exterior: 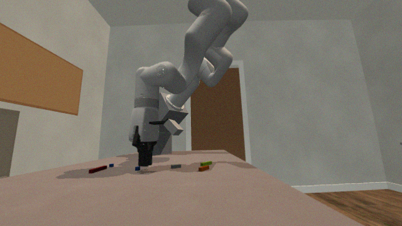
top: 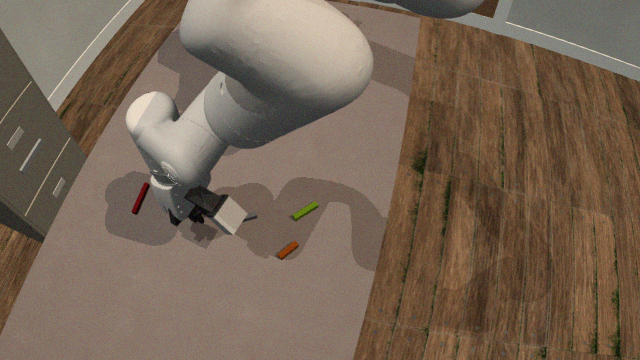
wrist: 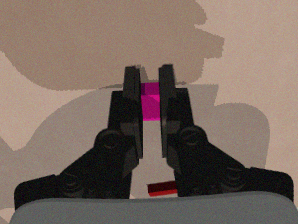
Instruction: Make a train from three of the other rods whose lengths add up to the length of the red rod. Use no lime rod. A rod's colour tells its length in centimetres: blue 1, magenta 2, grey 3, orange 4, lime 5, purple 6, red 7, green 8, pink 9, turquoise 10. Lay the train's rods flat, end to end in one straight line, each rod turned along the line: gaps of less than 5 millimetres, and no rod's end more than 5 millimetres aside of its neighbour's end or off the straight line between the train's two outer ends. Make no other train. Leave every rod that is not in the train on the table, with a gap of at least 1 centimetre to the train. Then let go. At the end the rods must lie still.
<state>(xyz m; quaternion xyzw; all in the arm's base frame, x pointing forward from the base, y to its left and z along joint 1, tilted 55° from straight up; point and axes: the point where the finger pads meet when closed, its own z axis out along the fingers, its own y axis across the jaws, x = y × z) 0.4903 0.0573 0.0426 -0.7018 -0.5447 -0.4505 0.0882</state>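
Now: the magenta rod 20 mm below my hand and 10 mm to the right of it. The rest, counted from my hand: grey rod 80 mm to the left, 50 mm behind, 30 mm below; orange rod 180 mm to the left, 30 mm below, 20 mm behind; red rod 140 mm to the right, 30 mm below, 30 mm ahead.
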